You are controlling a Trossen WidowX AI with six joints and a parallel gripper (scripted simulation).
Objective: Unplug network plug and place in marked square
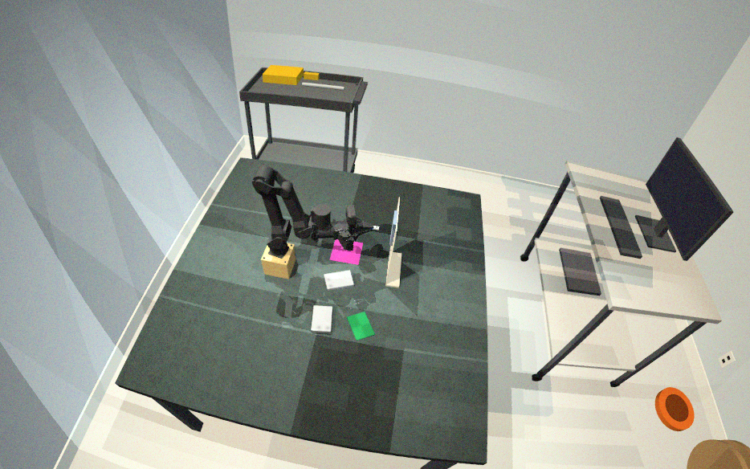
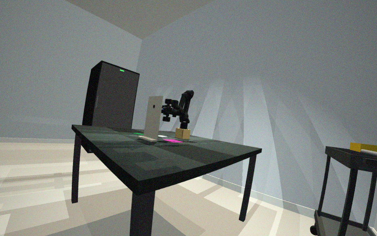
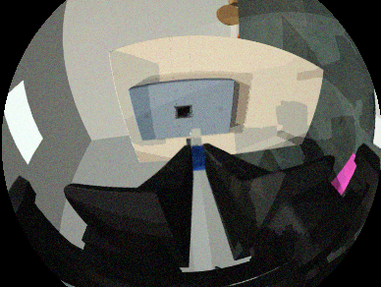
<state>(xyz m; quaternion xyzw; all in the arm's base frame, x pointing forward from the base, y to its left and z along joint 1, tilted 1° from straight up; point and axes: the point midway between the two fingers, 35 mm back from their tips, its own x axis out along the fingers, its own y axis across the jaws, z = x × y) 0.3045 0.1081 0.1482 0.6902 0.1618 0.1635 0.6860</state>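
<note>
My gripper tip is now 24 cm above the magenta marked square, 11 cm past it and 5 cm to the right of it. The rest, counted from my gripper tip: green patch: 27 cm to the right, 24 cm below, 6 cm ahead; then beige panel: 9 cm below, 8 cm ahead, 2 cm to the left; then network plug: 1 cm ahead.
</note>
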